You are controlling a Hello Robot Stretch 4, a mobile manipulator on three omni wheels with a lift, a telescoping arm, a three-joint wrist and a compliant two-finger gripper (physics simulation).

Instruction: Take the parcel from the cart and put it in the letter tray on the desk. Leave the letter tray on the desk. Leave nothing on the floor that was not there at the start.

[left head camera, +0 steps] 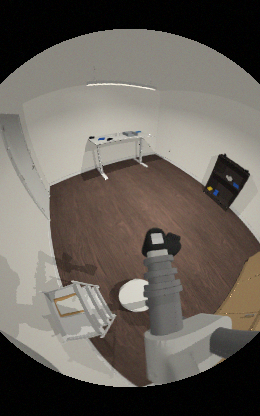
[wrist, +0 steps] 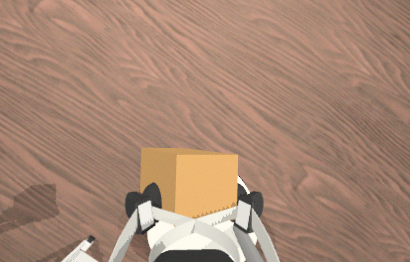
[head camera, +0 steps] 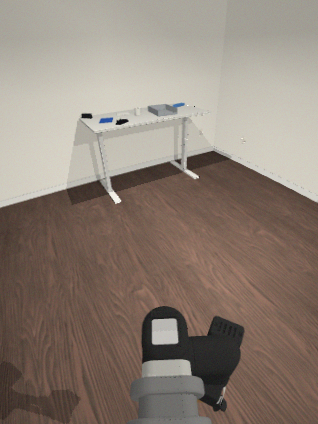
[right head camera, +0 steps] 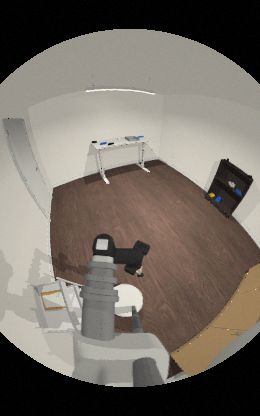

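Seen in the pictures: gripper, fingertip midpoint: (wrist: pixel 195 198); robot's base at its link origin: (left head camera: pixel 136 294) (right head camera: pixel 124 299).
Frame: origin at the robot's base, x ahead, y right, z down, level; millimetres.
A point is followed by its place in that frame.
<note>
The parcel, an orange-brown box (wrist: pixel 206 182) @[x 242, y 109, z -892 mm], is held between the two dark fingertips of my gripper (wrist: pixel 195 198) @[x 224, y 90, z -838 mm] in the wrist view, above the floor. The gripper is shut on it. In the head camera view the gripper's fingers are mostly hidden behind the wrist. The grey letter tray (head camera: pixel 163 110) @[x 3150, y 120, z -925 mm] (left head camera: pixel 131 134) @[x 3077, y 151, z -911 mm] (right head camera: pixel 132 138) @[x 3060, y 128, z -938 mm] stands on the right half of the white desk (head camera: pixel 145 120) @[x 2650, y -106, z -922 mm] against the far wall, well away from the gripper. The cart (left head camera: pixel 94 327) @[x -245, y -344, z -635 mm] (right head camera: pixel 50 331) @[x -392, y -534, z -667 mm] stands at the lower left in both side head views, with an orange-brown framed item on its top.
Small dark and blue items, a white cup (head camera: pixel 137 111) @[x 2900, y -207, z -975 mm] and a blue item (head camera: pixel 179 105) @[x 3396, y 358, z -938 mm] lie or stand on the desk around the tray. A dark shelf unit (left head camera: pixel 220 156) @[x 1957, y 2057, z -972 mm] (right head camera: pixel 224 161) @[x 1820, y 1953, z -1024 mm] stands at the right wall. A wooden cabinet (left head camera: pixel 240 300) @[x -496, y 1222, z -419 mm] (right head camera: pixel 220 320) @[x -538, y 1142, z -237 mm] is at the lower right.
</note>
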